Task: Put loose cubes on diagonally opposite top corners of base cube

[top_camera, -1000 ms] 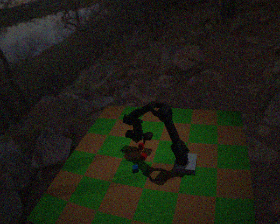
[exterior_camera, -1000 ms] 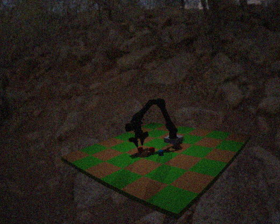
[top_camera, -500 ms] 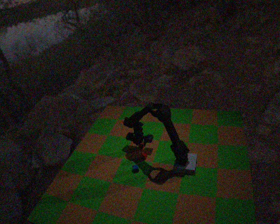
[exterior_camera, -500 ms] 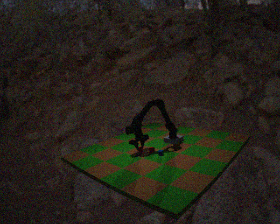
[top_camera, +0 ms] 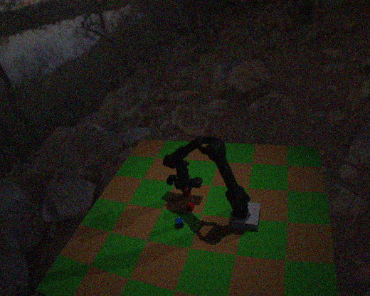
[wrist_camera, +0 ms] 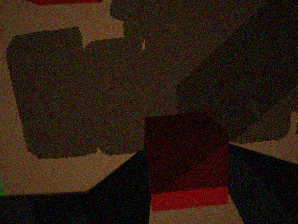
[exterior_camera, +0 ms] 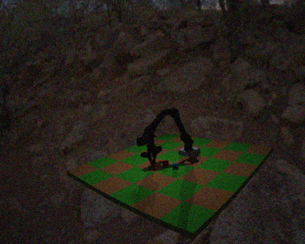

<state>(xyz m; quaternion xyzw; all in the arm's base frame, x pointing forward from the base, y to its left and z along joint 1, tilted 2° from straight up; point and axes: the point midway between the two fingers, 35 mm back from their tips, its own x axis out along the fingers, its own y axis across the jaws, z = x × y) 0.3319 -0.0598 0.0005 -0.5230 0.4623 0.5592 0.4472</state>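
My gripper tip is now 200 mm to the right of the blue base cube and 60 mm past it.
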